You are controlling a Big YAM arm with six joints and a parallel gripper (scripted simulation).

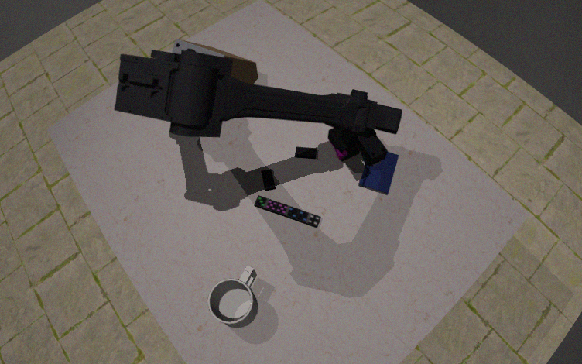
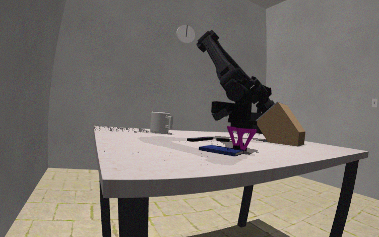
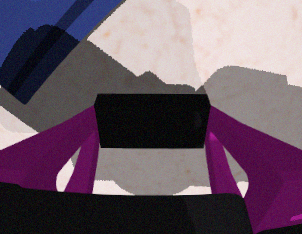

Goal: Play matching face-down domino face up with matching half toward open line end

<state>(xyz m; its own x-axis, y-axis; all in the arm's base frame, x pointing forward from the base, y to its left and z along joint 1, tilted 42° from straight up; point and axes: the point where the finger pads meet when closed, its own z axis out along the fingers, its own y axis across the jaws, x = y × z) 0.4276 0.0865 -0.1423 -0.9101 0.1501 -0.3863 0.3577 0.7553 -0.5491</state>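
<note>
The domino is right at my hand. From my hand the other things lie so: blue book: 90 mm ahead, 10 mm to the left; mug: 60 mm ahead, 470 mm to the right, 30 mm above.
</note>
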